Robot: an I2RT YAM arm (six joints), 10 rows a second.
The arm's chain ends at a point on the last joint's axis. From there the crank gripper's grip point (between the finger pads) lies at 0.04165 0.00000 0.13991 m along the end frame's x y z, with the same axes.
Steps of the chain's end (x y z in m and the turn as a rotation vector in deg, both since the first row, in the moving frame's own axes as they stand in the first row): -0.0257 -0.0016 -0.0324 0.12 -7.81 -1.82; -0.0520 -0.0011 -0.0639 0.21 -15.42 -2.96; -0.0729 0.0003 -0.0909 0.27 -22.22 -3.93; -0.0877 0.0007 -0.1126 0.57 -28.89 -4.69; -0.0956 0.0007 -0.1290 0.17 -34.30 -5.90
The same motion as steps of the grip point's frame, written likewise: -0.0451 -0.0029 -0.0280 0.12 -7.81 -1.82; -0.0908 -0.0028 -0.0579 0.21 -15.42 -2.96; -0.1290 -0.0013 -0.0856 0.27 -22.22 -3.93; -0.1606 -0.0012 -0.1099 0.57 -28.89 -4.69; -0.1818 0.0004 -0.1299 0.17 -34.30 -5.90
